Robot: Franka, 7 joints.
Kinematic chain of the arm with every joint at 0, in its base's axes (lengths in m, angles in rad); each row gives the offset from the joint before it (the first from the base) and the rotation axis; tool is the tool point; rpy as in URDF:
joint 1: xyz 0 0 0.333 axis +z
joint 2: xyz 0 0 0 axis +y
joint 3: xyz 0 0 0.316 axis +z
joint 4: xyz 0.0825 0 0 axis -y
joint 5: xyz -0.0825 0 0.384 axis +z
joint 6: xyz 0 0 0 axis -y
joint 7: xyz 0.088 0 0 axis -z
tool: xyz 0 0 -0.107 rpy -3.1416 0 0
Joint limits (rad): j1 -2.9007..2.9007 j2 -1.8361..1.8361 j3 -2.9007..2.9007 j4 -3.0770..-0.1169 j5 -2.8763..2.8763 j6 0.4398..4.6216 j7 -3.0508..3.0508
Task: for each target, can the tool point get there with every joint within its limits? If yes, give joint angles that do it. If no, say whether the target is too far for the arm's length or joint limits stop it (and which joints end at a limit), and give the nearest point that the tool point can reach.
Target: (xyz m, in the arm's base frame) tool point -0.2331 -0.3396 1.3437
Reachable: no: too far | nearest point -0.1832 -0.2669 1.1275 | short by 0.234 m
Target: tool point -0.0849 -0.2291 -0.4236
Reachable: no: joint limits stop it (at a limit: joint 2) | nearest point -0.0864 -0.2330 -0.3596 | short by 0.064 m
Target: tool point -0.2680 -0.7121 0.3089
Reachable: yes | joints -2.1441 0.8361 0.3077 -1.1644 -0.0462 1.9891 -1.8106
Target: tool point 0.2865 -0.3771 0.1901
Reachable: yes | joints -2.1886 0.9102 1.3238 -2.4793 0.9692 3.2677 -1.7833
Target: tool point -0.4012 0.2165 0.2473
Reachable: yes | joints 1.8894 0.1254 0.8494 -2.5923 -2.3878 1.9222 -2.4016
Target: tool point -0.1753 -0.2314 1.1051
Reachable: yes | joints -1.1489 0.0330 -1.4197 -0.7188 -0.7458 3.3619 0.2102
